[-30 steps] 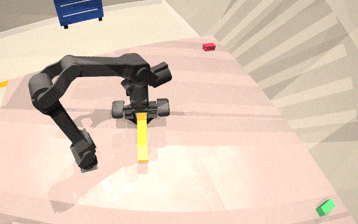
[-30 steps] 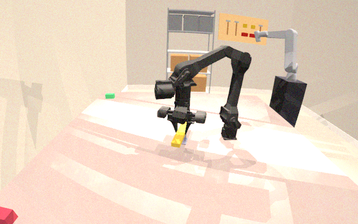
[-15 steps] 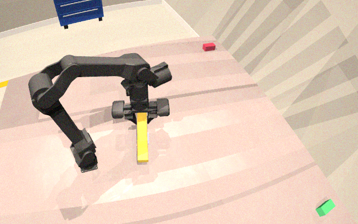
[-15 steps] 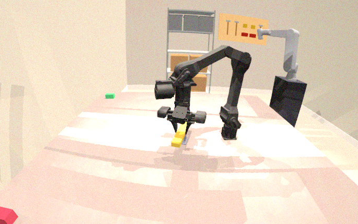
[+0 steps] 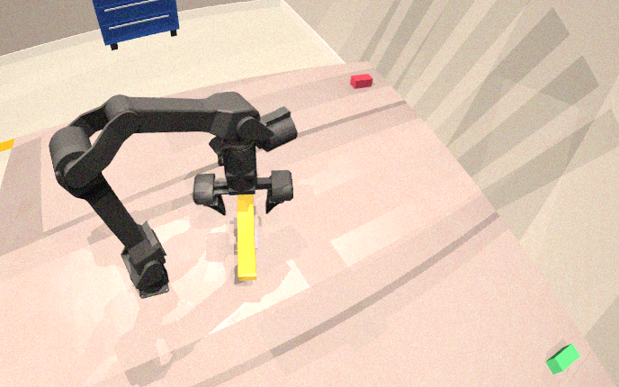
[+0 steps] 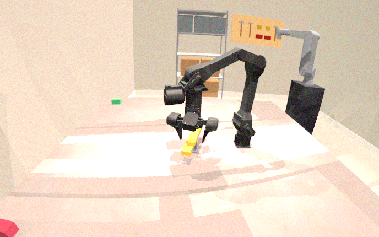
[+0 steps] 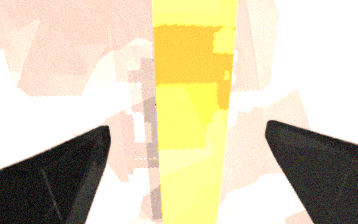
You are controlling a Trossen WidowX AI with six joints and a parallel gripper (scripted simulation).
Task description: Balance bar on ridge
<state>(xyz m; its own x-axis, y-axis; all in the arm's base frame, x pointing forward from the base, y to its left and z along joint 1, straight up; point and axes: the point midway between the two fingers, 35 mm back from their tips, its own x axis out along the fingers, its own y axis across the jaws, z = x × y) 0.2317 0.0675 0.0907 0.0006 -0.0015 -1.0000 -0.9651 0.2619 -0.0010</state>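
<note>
Right now my gripper tip is 1 cm past the yellow bar and 3 cm to the left of it. The rest, counted from my gripper tip: green block (51 cm ahead, 57 cm to the right, 4 cm below); red block (51 cm ahead, 43 cm to the left, 4 cm below).
</note>
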